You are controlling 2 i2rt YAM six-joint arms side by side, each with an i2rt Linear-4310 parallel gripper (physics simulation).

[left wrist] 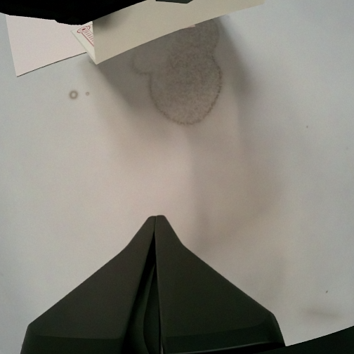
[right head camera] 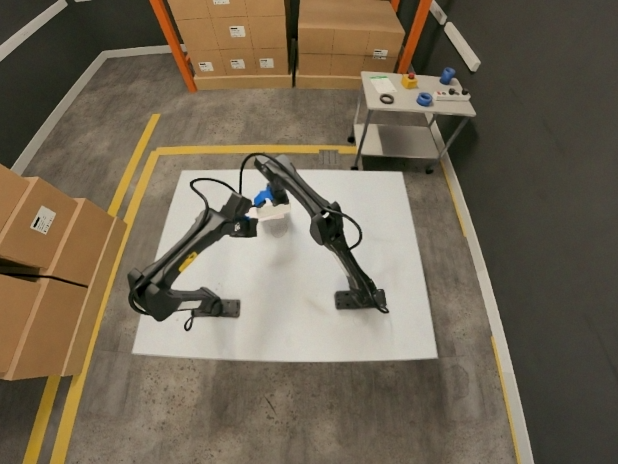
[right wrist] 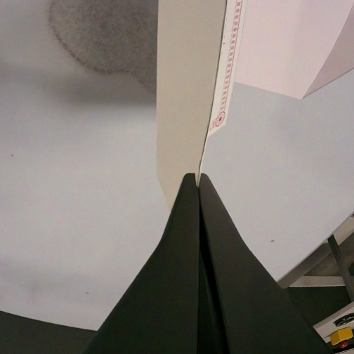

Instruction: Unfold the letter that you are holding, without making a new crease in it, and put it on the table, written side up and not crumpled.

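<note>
The letter (right head camera: 272, 212) (left wrist: 150, 27) (right wrist: 187, 90) is partly folded and held above the white table (right head camera: 300, 330). The right wrist view shows its cream panel on edge, a white panel with a red printed border beside it, and a pink panel standing out at an angle. My right gripper (right wrist: 193, 186) is shut on one end of the cream panel. My left gripper (left wrist: 157, 227) is shut with no paper between its fingertips; the letter is apart from it, at the top of the left wrist view. In the head view the arms hide both sets of fingertips.
A grey-brown stain (left wrist: 185, 85) (right wrist: 105, 35) marks the table below the letter. A metal cart (right head camera: 410, 105) with small items stands behind the table at the right. Cardboard boxes (right head camera: 30, 250) stand at the left, and more boxes (right head camera: 235, 45) at the back.
</note>
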